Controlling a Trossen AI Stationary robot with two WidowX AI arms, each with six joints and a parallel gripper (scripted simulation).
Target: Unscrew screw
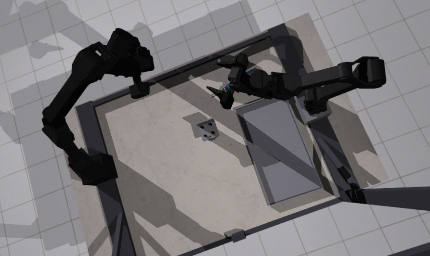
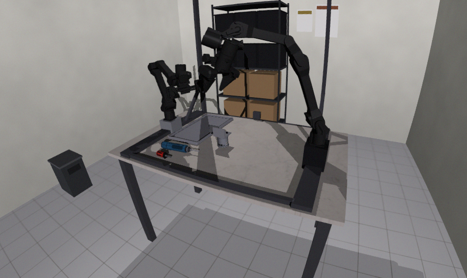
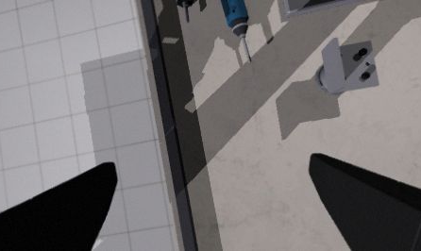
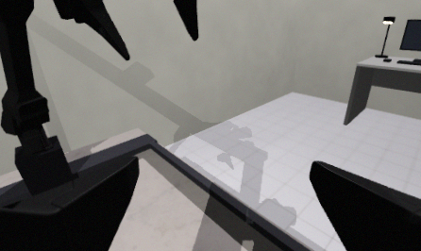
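My left hand is 310 mm above the screw, 200 mm past it and 100 mm to the left of it. Round my left hand: grey bracket 310 mm below, 180 mm behind, 120 mm to the right; bit 360 mm below, 180 mm to the right, 40 mm behind; joint module 350 mm below, 190 mm behind, 120 mm to the right.
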